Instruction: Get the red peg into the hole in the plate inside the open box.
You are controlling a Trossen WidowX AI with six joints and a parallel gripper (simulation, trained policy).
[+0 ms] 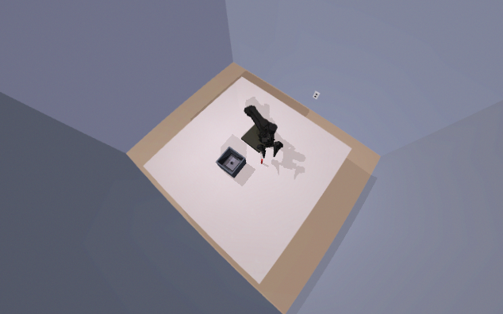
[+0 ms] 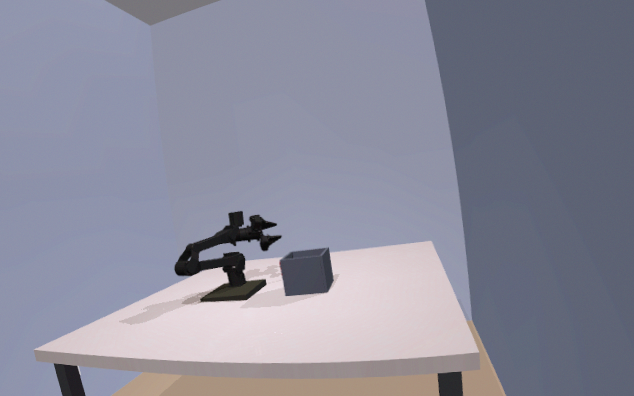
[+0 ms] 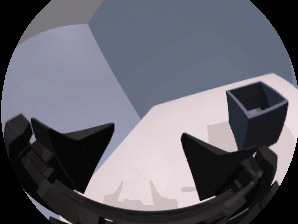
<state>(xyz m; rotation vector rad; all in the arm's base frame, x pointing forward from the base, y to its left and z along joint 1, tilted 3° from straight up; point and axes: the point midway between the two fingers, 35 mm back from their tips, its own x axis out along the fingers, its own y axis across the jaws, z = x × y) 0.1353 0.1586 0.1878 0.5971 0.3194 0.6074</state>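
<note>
My gripper tip is 180 mm above the red peg, 50 mm to the left of it and 10 mm short of it. From my gripper tip the other things lie so: grey plate: 210 mm to the right, 190 mm ahead, 170 mm below.
</note>
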